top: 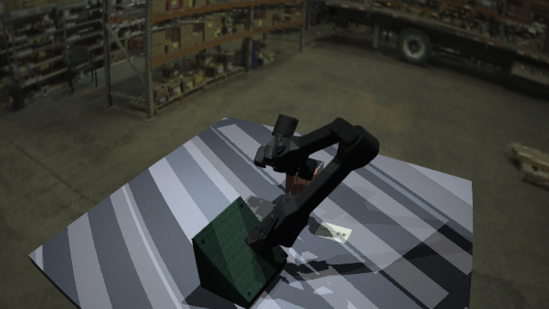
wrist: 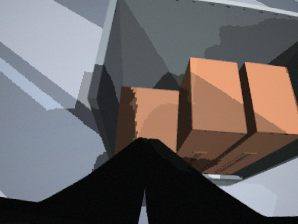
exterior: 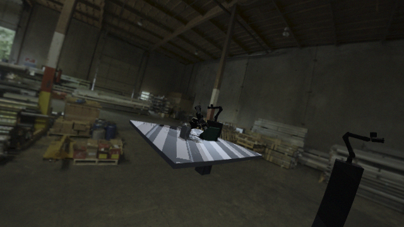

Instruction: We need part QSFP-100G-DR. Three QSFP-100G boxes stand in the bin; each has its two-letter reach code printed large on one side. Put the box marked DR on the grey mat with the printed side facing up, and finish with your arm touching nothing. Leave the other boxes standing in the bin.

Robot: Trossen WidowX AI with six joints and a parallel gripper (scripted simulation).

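Right now my gripper tip is 8 cm past the grey mat, 6 cm to the right of it and 12 cm above it. Round my gripper tip: white card: 9 cm behind, 20 cm to the right, 12 cm below.
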